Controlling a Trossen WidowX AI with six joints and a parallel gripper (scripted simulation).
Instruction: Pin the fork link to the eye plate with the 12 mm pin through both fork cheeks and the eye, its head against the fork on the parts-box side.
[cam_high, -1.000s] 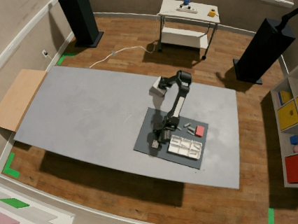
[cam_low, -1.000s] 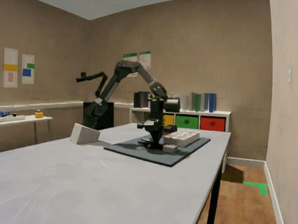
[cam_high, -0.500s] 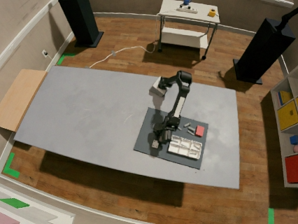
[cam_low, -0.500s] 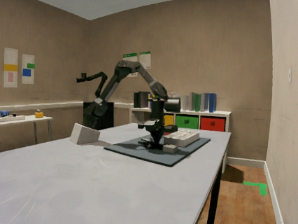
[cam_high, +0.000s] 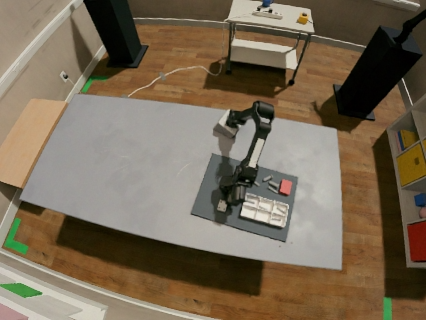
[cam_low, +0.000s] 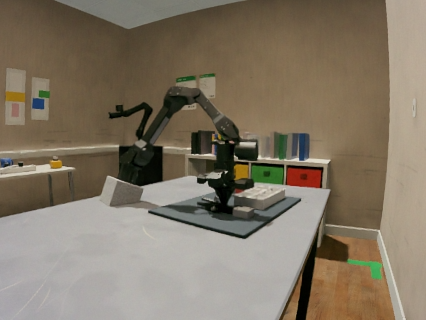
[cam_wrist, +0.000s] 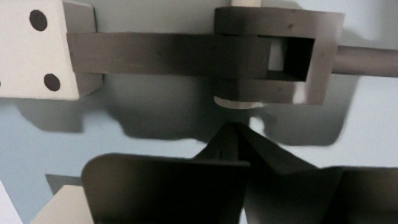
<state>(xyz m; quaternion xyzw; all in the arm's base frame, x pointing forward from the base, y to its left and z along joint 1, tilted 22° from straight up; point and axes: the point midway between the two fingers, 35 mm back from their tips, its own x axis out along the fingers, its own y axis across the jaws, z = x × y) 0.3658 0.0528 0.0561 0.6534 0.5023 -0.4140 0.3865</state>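
Right now my hand is 40 mm to the left of the eye plate, 20 mm above it and 10 mm short of it. From my hand the other things lie so: mat (60 mm to the left, 40 mm below, 10 mm ahead); headed pin (40 mm to the right, 20 mm below, 10 mm behind); fork link (40 mm to the right, 30 mm behind, 20 mm below).
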